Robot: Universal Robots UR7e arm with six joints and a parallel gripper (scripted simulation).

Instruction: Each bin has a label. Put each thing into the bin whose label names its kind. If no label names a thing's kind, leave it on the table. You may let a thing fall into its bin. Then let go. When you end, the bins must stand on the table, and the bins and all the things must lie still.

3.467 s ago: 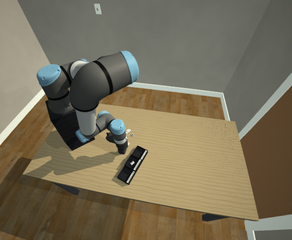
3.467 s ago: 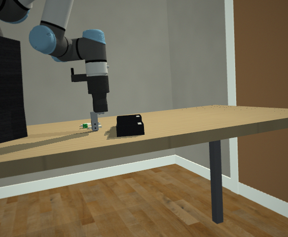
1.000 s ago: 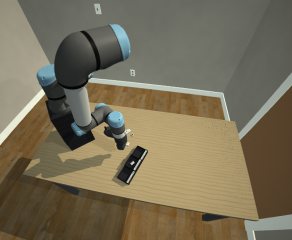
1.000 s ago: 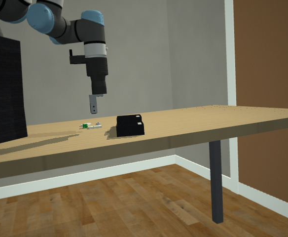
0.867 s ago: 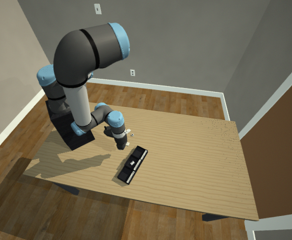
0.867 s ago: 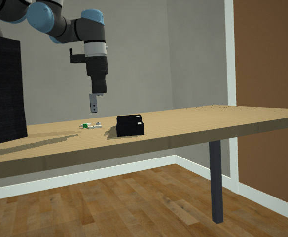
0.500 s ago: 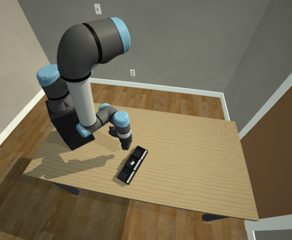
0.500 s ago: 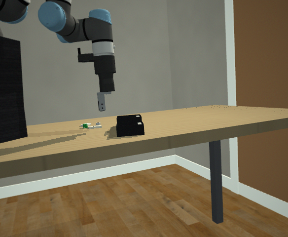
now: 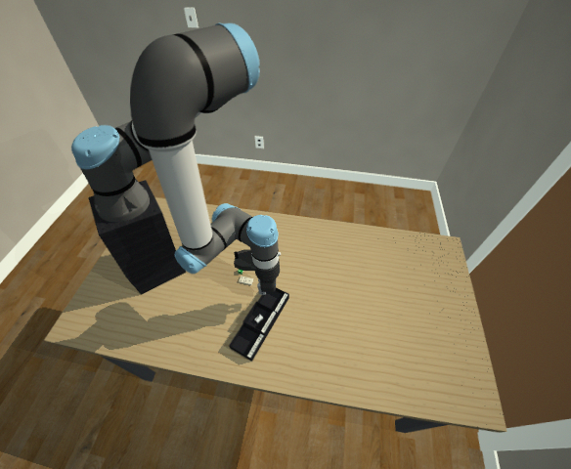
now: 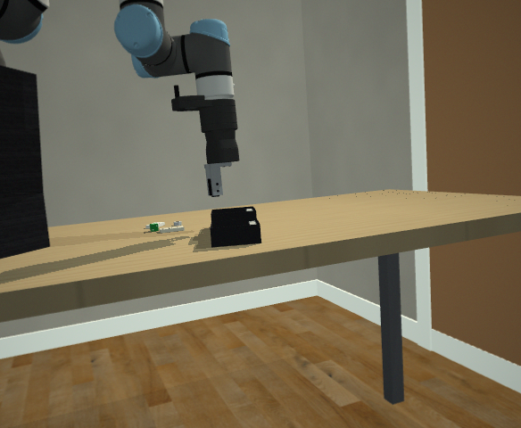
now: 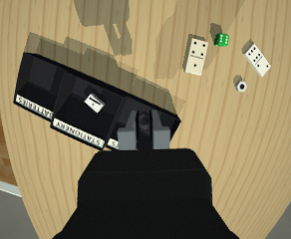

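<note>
My gripper is now 40 mm past the metal nut, 150 mm to the right of it and 90 mm above it. Round my hand: black piece 20 mm below; then cream plate 80 mm behind, 80 mm to the left, 80 mm below; then green die 100 mm behind, 110 mm to the left, 80 mm below.
</note>
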